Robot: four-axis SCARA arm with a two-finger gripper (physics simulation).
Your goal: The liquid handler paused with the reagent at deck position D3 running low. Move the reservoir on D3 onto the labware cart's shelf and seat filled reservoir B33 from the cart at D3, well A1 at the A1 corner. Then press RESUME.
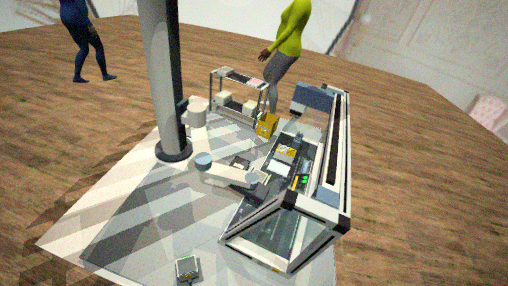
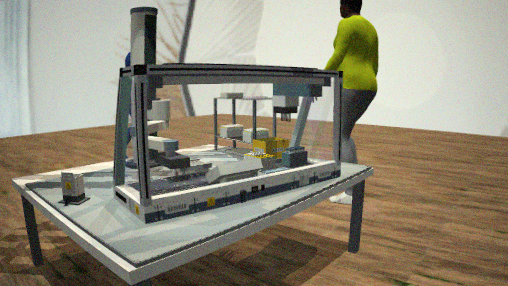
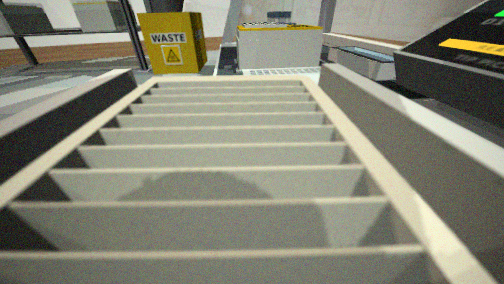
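Pixels of known places: gripper, fingertip midpoint: (image 1: 261, 171) (image 2: 205, 162) (image 3: 229, 84); arm's base, link origin: (image 1: 174, 149).
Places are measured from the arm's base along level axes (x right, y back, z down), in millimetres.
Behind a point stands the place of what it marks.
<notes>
My gripper (image 1: 259, 177) @(x 72, y -600, z -108 mm) (image 3: 229, 84) @(x 72, y -600, z -108 mm) is shut on a pale, ribbed reservoir (image 3: 215, 156) @(x 135, y -583, z -108 mm). Its long sides lie between the fingers, it looks level, and its channels show no coloured liquid. It is at the near part of the liquid handler's deck; its height above D3 and its A1 corner cannot be made out. The labware cart (image 1: 211, 92) @(x -535, y -40, z -194 mm) (image 2: 216, 125) stands at the back. Its top shelf bears a pale reservoir-like tray (image 1: 225, 71) @(x -545, y -143, z -391 mm) (image 2: 231, 95) @(x -551, y -165, z -378 mm) and a pink-topped one (image 1: 255, 81) @(x -528, y -386, z -376 mm); no label is readable. The console (image 1: 303, 180) @(x 88, y -835, z -144 mm) (image 3: 445, 75) @(x 72, y -783, z -97 mm) shows green lights and a yellow band. RESUME is not legible.
Beyond the held reservoir are a white plate (image 1: 279, 167) @(x -29, y -702, z -76 mm), a yellow-topped tip box (image 1: 285, 150) @(x -140, y -716, z -129 mm) (image 3: 280, 47) @(x -109, y -713, z -98 mm) and the yellow waste bin (image 1: 266, 126) @(x -368, y -552, z -119 mm) (image 2: 270, 146) (image 3: 172, 42) @(x -369, y -546, z -87 mm). The pipetting head (image 1: 312, 96) @(x -302, y -780, z -464 mm) (image 2: 296, 90) hangs at the far end. A person (image 1: 293, 30) (image 2: 356, 55) stands near the table.
</notes>
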